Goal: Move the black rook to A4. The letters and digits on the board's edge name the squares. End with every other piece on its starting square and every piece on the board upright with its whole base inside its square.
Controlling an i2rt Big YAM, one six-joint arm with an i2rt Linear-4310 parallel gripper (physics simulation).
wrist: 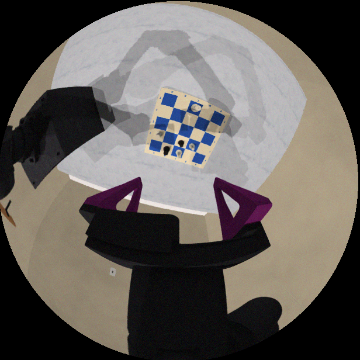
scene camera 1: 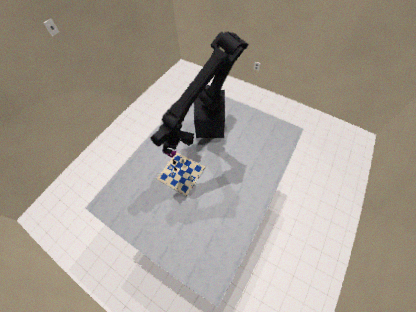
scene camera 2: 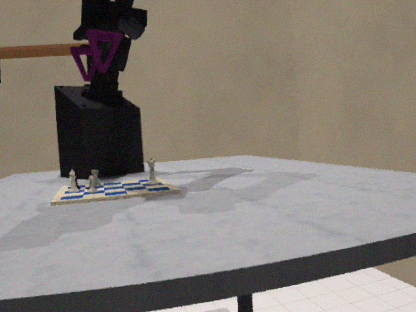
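Where they show: gripper, fingertip midpoint: [scene camera 1: 174, 149] [scene camera 2: 94, 76]; arm's base at its link origin: [scene camera 1: 213, 103] [scene camera 2: 102, 95].
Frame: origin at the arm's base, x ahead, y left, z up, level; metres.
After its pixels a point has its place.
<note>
The chessboard [scene camera 1: 184, 188] @[x 0.480, y 0.124, z -0.228 m] [scene camera 2: 115, 198] @[x 0.519, y 0.050, z -0.232 m] [wrist: 169, 100] has blue and cream squares. Two dark pieces stand near its lower edge in the wrist view: one black piece [wrist: 166, 150] close to the lower left corner, another black piece [wrist: 181, 143] a little up and to the right. Which one is the rook is too small to tell, and the edge letters and digits are too small to read. My gripper [scene camera 1: 171, 152] @[x 0.391, y 0.018, z -0.007 m] [scene camera 2: 95, 75] @[x 0.391, y 0.018, z -0.007 m] [wrist: 177, 181] has purple fingers, is open and empty, and hangs high above the table, near the board's dark-piece side in the wrist view.
A tall white piece [scene camera 2: 152, 171] @[x 0.408, y 0.119, z -0.202 m] [wrist: 196, 107] stands apart from the others. White pieces [wrist: 192, 146] [wrist: 179, 153] stand close beside the dark ones, and another pale piece [wrist: 160, 133] is near the left edge. The black arm base [scene camera 1: 209, 117] @[x 0.077, y 0.026, z -0.040 m] [scene camera 2: 100, 135] @[x 0.112, y -0.003, z -0.120 m] stands behind the board.
</note>
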